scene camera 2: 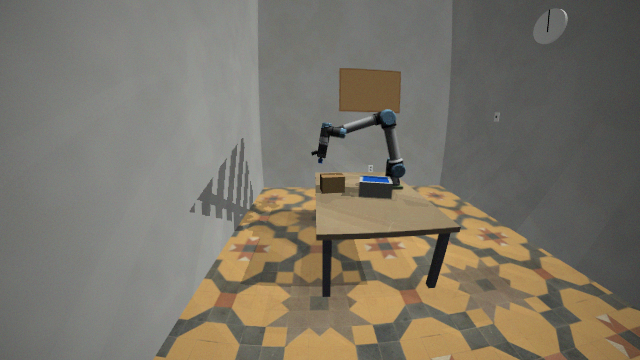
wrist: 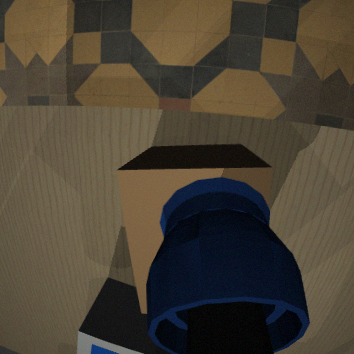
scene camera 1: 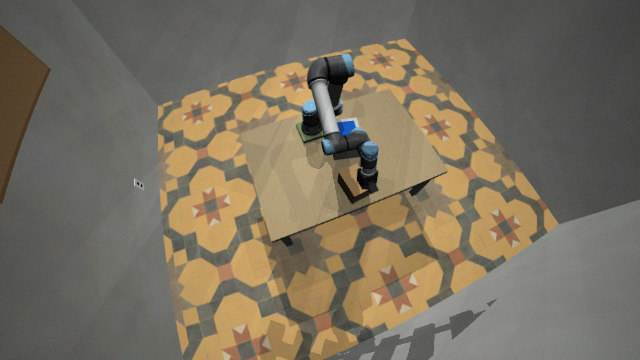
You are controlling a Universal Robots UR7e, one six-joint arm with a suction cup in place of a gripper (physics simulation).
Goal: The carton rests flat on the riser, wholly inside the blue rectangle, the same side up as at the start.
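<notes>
The brown carton sits flat on the table near its front edge, beside the riser and apart from it. The riser is a dark grey box with a white-rimmed top that bears the blue rectangle. No carton is on it. My suction gripper hangs tilted above the carton, with a gap between cup and carton top, near the carton's outer side in scene camera 2. The cup bears nothing. It hides part of the carton in the wrist view.
The wooden table carries the arm's base on a green plate. The riser stands between the carton and the arm's base side. The forearm passes close over the riser in scene camera 1. Table edge lies just beyond the carton.
</notes>
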